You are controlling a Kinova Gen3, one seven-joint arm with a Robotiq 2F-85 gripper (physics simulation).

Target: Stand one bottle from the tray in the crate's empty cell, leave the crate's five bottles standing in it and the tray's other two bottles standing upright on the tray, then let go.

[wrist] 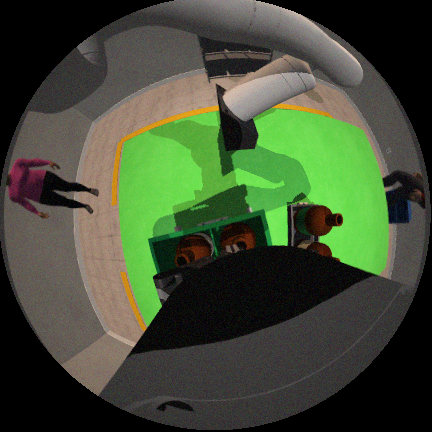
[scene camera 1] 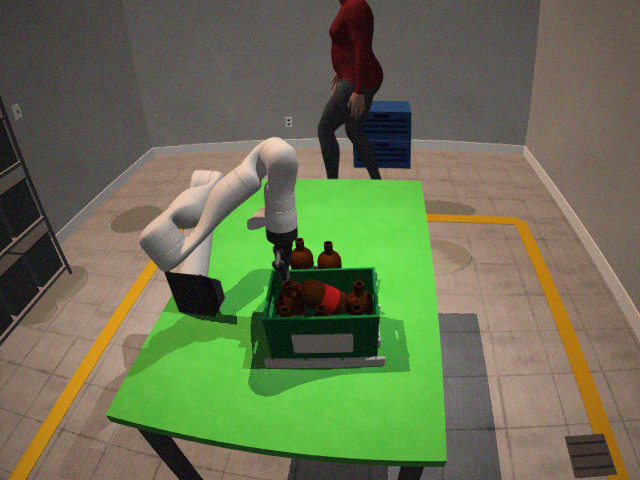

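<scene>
The green crate holds several brown bottles. Their necks show at the front left, front middle, front right and rear right, and one more at the left. Another brown bottle with a red label lies tilted across the crate's inside, its neck end toward the left. Two brown bottles stand upright behind the crate on the tray, which the crate mostly hides in the scene view. My gripper is shut and empty, fingertips down at the crate's left side, close to the left necks. Contact cannot be told.
Grey-white strips lie along the crate's foot on the green table. The arm's base stands at the table's left edge. A person in red and blue crates are beyond the table. A shelf rack stands at the left.
</scene>
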